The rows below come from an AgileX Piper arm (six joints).
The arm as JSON. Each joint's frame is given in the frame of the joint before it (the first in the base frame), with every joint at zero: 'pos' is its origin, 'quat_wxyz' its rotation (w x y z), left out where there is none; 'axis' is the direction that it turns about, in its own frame. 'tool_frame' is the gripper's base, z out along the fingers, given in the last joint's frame.
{
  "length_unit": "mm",
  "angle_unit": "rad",
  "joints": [
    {
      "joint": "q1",
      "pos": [
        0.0,
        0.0,
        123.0
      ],
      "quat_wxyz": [
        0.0,
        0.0,
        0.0,
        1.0
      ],
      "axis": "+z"
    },
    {
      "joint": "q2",
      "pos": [
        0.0,
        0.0,
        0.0
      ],
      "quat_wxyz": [
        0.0,
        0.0,
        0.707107,
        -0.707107
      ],
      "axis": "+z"
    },
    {
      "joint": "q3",
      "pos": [
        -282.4,
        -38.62,
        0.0
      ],
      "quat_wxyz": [
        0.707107,
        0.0,
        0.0,
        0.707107
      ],
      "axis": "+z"
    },
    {
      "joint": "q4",
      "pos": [
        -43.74,
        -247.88,
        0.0
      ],
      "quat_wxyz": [
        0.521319,
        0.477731,
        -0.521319,
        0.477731
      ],
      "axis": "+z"
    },
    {
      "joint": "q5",
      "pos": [
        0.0,
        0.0,
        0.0
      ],
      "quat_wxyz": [
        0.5,
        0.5,
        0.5,
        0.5
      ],
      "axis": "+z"
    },
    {
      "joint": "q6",
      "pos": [
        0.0,
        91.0,
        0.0
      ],
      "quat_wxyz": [
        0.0,
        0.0,
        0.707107,
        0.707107
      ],
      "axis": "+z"
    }
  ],
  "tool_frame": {
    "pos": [
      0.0,
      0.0,
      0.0
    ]
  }
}
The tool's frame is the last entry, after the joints.
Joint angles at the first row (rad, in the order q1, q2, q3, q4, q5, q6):
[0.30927 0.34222 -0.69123 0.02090 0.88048 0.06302]
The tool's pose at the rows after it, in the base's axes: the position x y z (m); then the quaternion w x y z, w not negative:
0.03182, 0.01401, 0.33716, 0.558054, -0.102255, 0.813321, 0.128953
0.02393, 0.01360, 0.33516, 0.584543, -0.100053, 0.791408, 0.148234
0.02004, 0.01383, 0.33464, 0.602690, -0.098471, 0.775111, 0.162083
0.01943, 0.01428, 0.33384, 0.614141, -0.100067, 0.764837, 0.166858
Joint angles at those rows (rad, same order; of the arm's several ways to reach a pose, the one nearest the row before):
[0.30933 0.26028 -0.65387 0.05436 0.83288 0.05070]
[0.30930 0.20550 -0.62803 0.08798 0.78839 0.04280]
[0.30929 0.17547 -0.61192 0.11424 0.75043 0.03496]
[0.30920 0.16270 -0.59842 0.12868 0.71888 0.02171]

